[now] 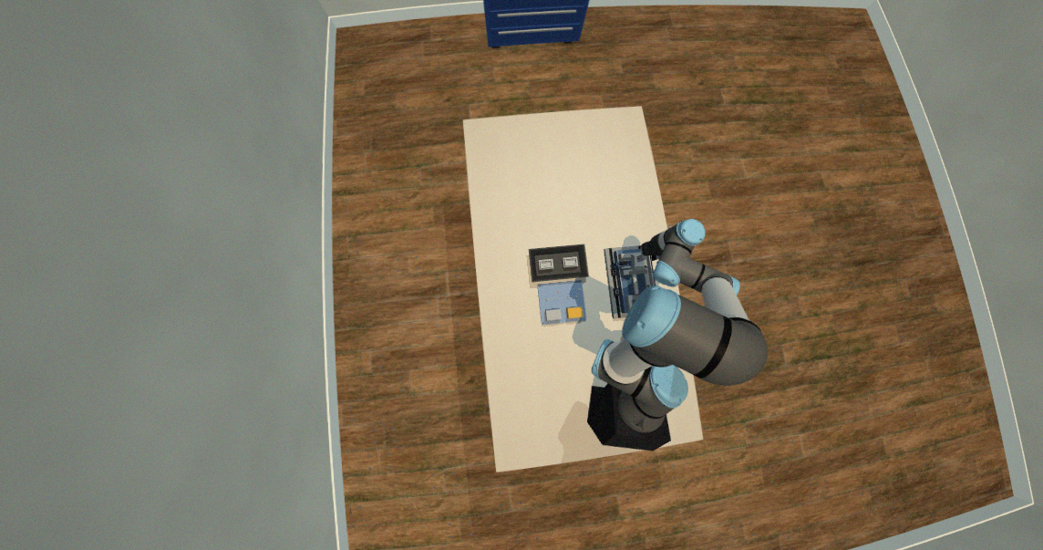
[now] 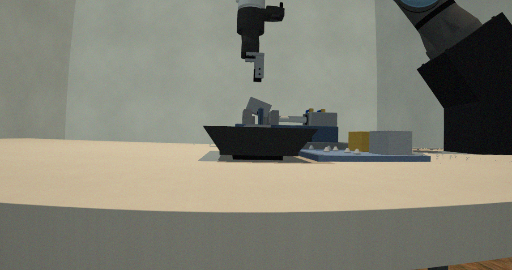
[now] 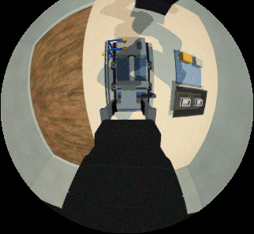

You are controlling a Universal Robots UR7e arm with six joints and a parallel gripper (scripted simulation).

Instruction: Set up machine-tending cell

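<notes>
Now: hand 16 cm above the vise, 7 cm past it and 2 cm to the right of it. From my hand the other things lie so: hose end block: 16 cm behind, 12 cm below, 4 cm to the left; then brass blank: 29 cm to the left, 17 cm below, 14 cm behind.
</notes>
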